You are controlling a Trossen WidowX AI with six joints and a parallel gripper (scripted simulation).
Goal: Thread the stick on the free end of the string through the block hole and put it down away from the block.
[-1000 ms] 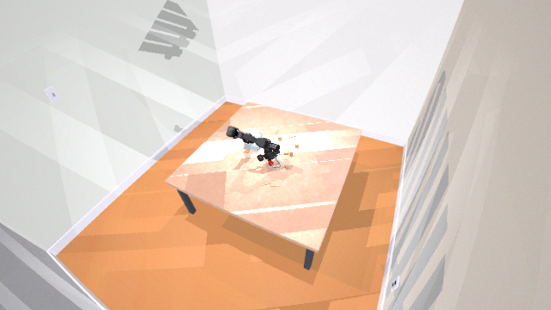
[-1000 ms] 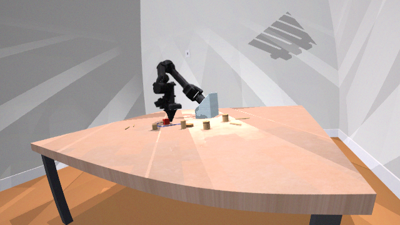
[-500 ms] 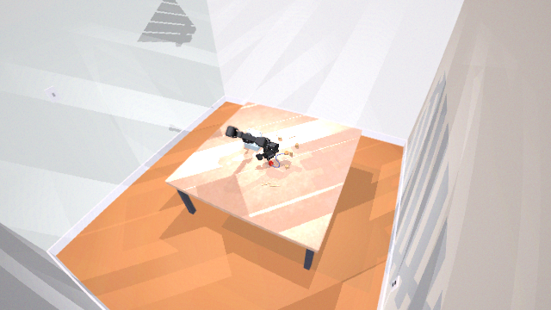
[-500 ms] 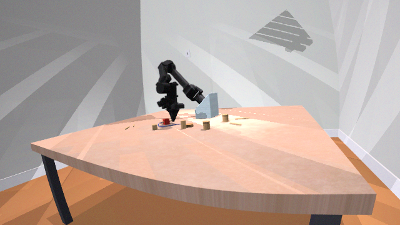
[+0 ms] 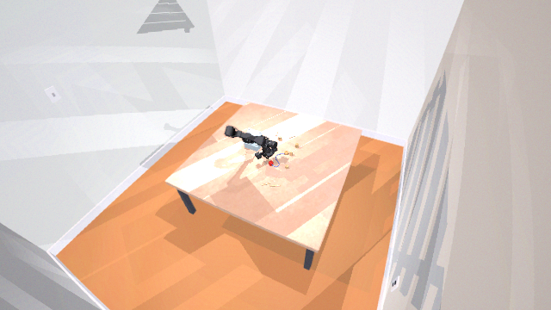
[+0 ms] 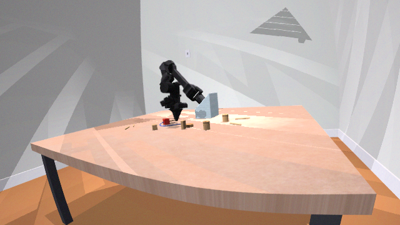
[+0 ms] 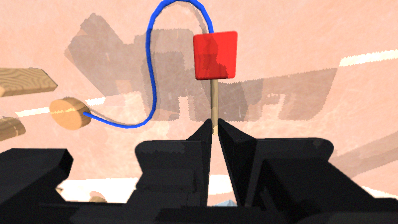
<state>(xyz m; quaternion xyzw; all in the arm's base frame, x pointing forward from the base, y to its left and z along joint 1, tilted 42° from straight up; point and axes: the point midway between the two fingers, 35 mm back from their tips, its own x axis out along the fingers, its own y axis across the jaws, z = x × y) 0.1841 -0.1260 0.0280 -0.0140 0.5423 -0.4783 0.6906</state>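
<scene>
Right now the red block is 50 mm ahead of my gripper tip, 40 mm to the right of it and 10 mm above it. Round my gripper tip: thin wooden stick: 30 mm ahead, 30 mm to the right, 10 mm above; then round wooden button: 130 mm ahead, 130 mm to the left; then small wooden piece: 180 mm ahead, 30 mm to the right.
</scene>
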